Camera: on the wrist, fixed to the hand. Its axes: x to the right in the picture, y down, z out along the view.
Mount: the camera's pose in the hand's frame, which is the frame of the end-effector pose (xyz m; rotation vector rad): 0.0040 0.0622 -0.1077 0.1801 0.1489 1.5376
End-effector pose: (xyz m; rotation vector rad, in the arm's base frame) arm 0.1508 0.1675 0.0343 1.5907 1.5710 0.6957
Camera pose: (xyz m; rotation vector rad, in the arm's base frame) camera 0.0973 0.1917 0.1440 -2.7809 -0.1714 -1.4315
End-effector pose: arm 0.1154 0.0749 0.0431 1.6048 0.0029 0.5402
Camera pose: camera 0.0626 0.1698 0.1039 1.4837 -1.1651 1.8457
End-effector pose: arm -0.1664 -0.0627 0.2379 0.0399 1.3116 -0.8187
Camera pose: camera -0.2219 0.0304 0.1768 1.1178 0.9434 0.4102
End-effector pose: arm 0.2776 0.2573 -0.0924 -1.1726 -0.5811 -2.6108
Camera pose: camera 0.2253 0.1540 -0.1380 -0.7739 0.1559 -1.2442
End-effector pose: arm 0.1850 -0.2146 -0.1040 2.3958 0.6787 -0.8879
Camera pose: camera 0.2732 -0.1964 -0.0181 2.2160 -1.1651 -0.0587
